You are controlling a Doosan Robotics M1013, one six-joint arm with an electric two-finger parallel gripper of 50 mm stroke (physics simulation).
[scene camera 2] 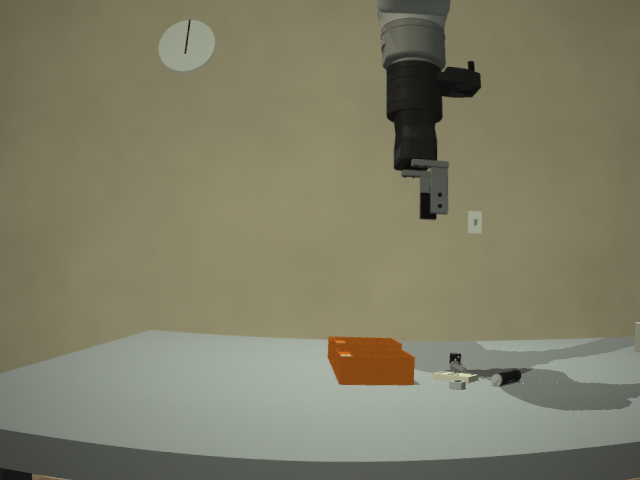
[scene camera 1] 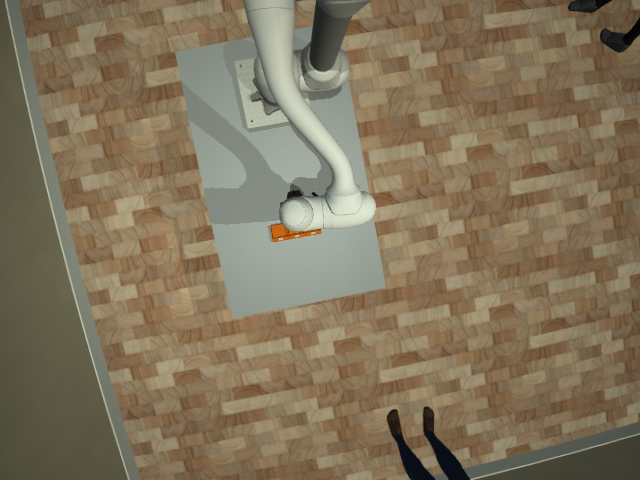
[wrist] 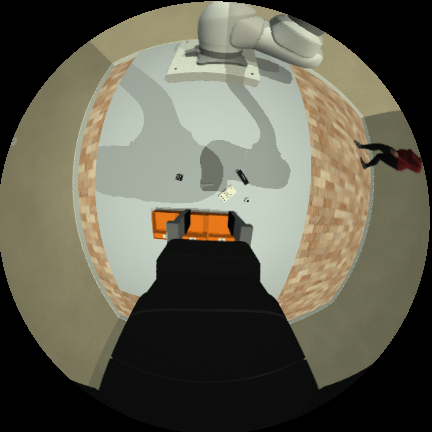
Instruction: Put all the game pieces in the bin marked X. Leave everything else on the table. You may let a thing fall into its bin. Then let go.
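Seen in the pictures: gripper, fingertip midpoint: [scene camera 2: 433,216] [wrist: 208,217]; arm's base, link origin: [wrist: 219,54].
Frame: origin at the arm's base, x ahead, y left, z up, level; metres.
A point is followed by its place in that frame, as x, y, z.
Observation:
Three joined orange bins [scene camera 1: 289,238] {0.688, -0.205, -0.018} [scene camera 2: 376,369] {0.684, -0.035, -0.035} [wrist: 158,237] {0.678, -0.272, -0.024} stand in a row on the table; their label letters are too small to read. A black die with white dots [scene camera 2: 454,358] {0.516, -0.174, -0.043} [wrist: 179,177] {0.514, -0.177, -0.037} lies behind the left bin in the wrist view. A cream domino-like tile with dark dots [scene camera 2: 448,377] {0.589, -0.044, -0.049} [wrist: 227,193] {0.577, -0.048, -0.046} lies flat behind the right bin. My gripper [scene camera 2: 433,211] {0.590, -0.103, 0.150} [wrist: 208,217] {0.590, -0.103, 0.150} is open and empty, high above the table; in the wrist view its fingers overlap the bins. In scene camera 1 the arm hides it, most of the tabletop pieces and part of the bins.
A black cylinder [scene camera 2: 506,377] {0.541, 0.012, -0.043} [wrist: 242,176] {0.532, -0.001, -0.039} and a small grey nut [scene camera 2: 457,385] {0.607, 0.016, -0.048} [wrist: 246,200] {0.603, 0.006, -0.045} lie near the tile. A thin grey rod-like piece [scene camera 2: 458,366] {0.545, -0.103, -0.045} [wrist: 207,185] {0.545, -0.102, -0.044} lies between die and tile. The arm's base plate [scene camera 1: 253,119] {0.085, -0.155, 0.001} [wrist: 175,77] {0.119, -0.169, -0.027} is at the table's back.

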